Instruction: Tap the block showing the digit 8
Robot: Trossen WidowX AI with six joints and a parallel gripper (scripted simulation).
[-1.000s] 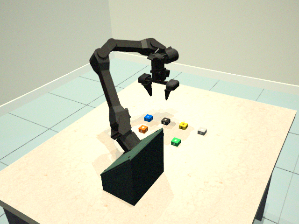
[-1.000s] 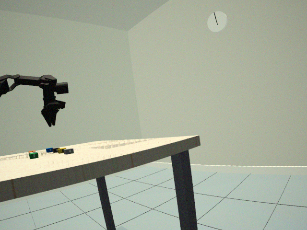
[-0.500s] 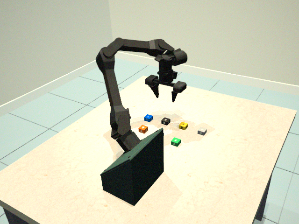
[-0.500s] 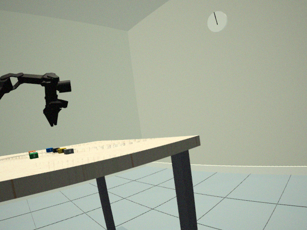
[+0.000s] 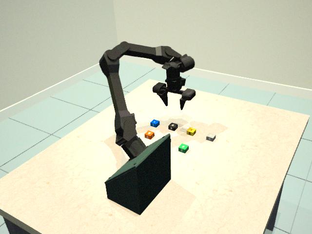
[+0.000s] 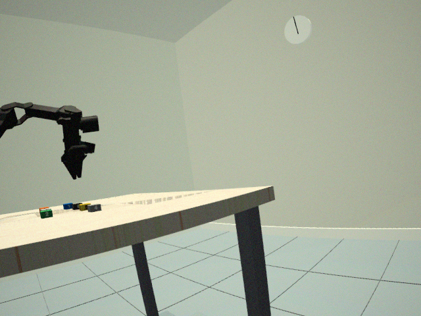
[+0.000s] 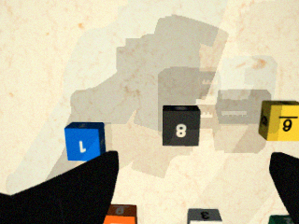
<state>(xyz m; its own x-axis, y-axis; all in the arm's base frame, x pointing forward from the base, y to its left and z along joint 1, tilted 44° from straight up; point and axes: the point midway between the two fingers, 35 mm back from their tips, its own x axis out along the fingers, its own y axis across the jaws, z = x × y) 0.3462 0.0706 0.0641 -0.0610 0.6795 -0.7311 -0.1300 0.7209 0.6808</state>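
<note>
The black block is 10 mm behind my gripper tip and 90 mm below it. Also, from my gripper tip: white block (120 mm behind, 40 mm to the right, 90 mm below); then yellow block (90 mm to the right, 90 mm below); then blue block (40 mm behind, 80 mm to the left, 90 mm below).
</note>
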